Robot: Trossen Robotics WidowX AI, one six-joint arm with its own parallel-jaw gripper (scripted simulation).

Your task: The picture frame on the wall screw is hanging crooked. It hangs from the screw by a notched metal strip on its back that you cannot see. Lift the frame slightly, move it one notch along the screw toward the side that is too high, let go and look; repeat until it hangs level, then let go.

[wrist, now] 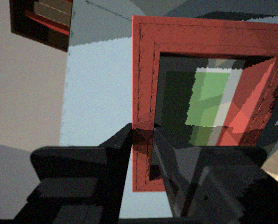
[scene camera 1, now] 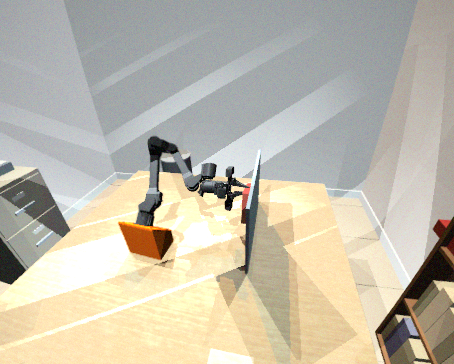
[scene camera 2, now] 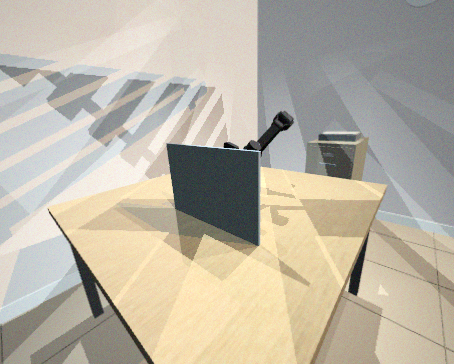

same spot on blue-grey wall panel: (scene camera 1: 252, 204) = (scene camera 2: 180, 157)
